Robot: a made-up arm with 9 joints. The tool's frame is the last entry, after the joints.
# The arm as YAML. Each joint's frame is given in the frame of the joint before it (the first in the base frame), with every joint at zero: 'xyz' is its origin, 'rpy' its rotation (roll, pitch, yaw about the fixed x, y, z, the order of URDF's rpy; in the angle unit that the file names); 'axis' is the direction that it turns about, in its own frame. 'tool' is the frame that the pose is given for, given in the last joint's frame.
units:
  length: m
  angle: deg
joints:
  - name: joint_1
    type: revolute
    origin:
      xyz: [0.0, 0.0, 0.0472]
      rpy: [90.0, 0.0, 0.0]
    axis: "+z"
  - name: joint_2
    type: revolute
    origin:
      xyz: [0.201, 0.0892, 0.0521]
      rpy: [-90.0, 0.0, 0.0]
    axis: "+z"
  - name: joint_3
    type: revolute
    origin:
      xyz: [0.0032, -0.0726, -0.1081]
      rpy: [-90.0, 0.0, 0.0]
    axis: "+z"
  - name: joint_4
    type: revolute
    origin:
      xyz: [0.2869, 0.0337, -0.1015]
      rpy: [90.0, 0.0, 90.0]
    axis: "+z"
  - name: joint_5
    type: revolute
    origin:
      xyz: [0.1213, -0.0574, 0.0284]
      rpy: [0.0, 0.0, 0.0]
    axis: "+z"
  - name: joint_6
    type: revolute
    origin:
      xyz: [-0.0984, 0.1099, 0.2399]
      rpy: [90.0, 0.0, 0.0]
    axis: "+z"
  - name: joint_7
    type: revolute
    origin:
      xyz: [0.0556, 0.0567, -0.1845]
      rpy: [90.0, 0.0, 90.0]
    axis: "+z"
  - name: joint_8
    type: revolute
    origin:
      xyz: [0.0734, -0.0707, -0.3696]
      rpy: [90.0, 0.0, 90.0]
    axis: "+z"
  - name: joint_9
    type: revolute
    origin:
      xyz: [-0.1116, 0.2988, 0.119]
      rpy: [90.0, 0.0, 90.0]
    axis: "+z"
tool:
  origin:
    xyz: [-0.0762, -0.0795, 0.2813]
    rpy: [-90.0, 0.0, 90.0]
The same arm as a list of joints. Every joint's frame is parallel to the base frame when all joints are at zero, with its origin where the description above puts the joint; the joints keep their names.
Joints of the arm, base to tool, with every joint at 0 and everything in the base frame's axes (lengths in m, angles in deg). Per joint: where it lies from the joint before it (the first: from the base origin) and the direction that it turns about. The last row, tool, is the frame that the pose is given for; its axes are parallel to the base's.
joint_1: axis -y offset 0 0 0.0472
joint_2: axis +z offset 0.201 -0.0521 0.0892
joint_3: axis +y offset 0.0032 -0.0726 -0.1081
joint_4: axis +x offset 0.2869 -0.1015 -0.0337
joint_5: axis +x offset 0.0284 -0.0574 -0.1213
joint_6: axis -y offset 0.2399 0.1099 0.0984
joint_7: axis -z offset 0.0567 0.1845 -0.0556
joint_8: axis +x offset 0.0734 0.0707 0.3696
joint_9: axis -y offset 0.119 0.1116 -0.2988
tool: offset -0.0795 -0.2813 0.0762

